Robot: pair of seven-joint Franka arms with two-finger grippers.
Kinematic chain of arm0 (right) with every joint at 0, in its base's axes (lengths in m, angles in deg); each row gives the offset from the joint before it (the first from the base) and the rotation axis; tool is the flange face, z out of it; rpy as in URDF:
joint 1: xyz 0 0 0.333 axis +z
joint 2: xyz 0 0 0 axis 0.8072 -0.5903 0
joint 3: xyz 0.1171 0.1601 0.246 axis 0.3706 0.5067 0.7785
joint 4: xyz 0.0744 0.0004 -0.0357 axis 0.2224 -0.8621 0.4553
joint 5: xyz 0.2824 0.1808 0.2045 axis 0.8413 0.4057 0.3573
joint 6: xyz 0 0 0 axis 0.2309 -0.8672 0.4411
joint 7: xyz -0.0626 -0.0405 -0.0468 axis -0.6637 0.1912 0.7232
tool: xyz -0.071 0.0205 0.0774 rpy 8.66 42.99 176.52
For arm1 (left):
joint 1: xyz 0 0 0.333 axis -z
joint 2: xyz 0 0 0 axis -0.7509 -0.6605 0
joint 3: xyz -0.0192 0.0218 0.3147 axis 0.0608 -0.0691 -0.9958
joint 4: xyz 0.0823 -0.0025 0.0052 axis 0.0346 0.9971 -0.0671
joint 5: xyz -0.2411 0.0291 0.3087 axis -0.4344 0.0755 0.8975
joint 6: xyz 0 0 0 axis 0.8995 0.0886 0.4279
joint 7: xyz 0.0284 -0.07 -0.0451 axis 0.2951 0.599 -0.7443
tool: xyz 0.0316 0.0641 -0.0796 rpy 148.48 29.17 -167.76
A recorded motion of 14 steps. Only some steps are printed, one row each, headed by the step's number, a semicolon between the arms.
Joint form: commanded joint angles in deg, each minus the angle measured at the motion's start. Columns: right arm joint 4, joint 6, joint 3, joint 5, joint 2, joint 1, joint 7; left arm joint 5, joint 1, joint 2, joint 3, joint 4, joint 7, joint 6.
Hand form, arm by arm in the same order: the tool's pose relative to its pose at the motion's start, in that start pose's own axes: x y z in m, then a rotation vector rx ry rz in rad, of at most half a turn. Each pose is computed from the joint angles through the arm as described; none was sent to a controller.
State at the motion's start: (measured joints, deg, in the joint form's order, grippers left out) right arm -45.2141 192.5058 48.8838 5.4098 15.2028 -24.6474 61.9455; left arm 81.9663 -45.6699 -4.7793 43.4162 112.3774 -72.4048 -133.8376
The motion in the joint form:
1: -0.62 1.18 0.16 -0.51 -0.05 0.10 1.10; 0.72 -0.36 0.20 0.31 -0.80 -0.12 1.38
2: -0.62 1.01 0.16 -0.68 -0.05 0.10 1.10; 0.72 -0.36 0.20 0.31 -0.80 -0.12 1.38
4: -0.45 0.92 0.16 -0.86 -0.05 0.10 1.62; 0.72 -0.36 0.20 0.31 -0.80 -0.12 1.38
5: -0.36 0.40 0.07 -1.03 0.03 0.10 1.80; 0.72 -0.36 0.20 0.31 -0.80 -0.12 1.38
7: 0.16 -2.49 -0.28 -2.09 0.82 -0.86 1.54; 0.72 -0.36 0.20 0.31 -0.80 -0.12 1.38
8: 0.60 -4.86 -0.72 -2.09 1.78 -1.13 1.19; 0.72 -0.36 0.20 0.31 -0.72 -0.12 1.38
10: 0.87 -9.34 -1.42 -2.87 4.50 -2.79 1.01; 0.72 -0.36 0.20 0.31 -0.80 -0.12 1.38
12: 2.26 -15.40 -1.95 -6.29 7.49 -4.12 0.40; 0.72 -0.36 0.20 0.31 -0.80 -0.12 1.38
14: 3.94 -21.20 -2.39 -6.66 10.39 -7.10 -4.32; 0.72 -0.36 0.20 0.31 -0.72 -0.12 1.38
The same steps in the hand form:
1: -0.0009 -0.0014 0.0041 -0.0012 0.0107 0.0124; -0.0032 -0.0008 -0.0065 0.0110 -0.0088 -0.0018
2: -0.0011 -0.0010 0.0044 -0.0051 0.0096 0.0111; -0.0032 -0.0008 -0.0065 0.0110 -0.0088 -0.0018
4: -0.0007 -0.0013 0.0032 -0.0065 0.0123 0.0185; -0.0032 -0.0008 -0.0065 0.0110 -0.0088 -0.0018
5: -0.0008 -0.0002 0.0022 -0.0127 0.0091 0.0214; -0.0032 -0.0008 -0.0065 0.0110 -0.0088 -0.0018
7: 0.0039 0.0141 -0.0091 -0.0450 -0.0005 0.0291; -0.0032 -0.0008 -0.0065 0.0110 -0.0088 -0.0018
8: 0.0040 0.0209 -0.0218 -0.0571 -0.0118 0.0326; -0.0033 -0.0009 -0.0059 0.0108 -0.0101 -0.0019
10: 0.0069 0.0462 -0.0537 -0.0874 -0.0196 0.0610; -0.0032 -0.0008 -0.0065 0.0110 -0.0088 -0.0018
12: 0.0050 0.0701 -0.0952 -0.1564 -0.0117 0.0650; -0.0032 -0.0008 -0.0065 0.0110 -0.0088 -0.0018
14: 0.0060 0.1060 -0.1399 -0.1764 -0.0271 0.0421; -0.0033 -0.0009 -0.0059 0.0108 -0.0101 -0.0019

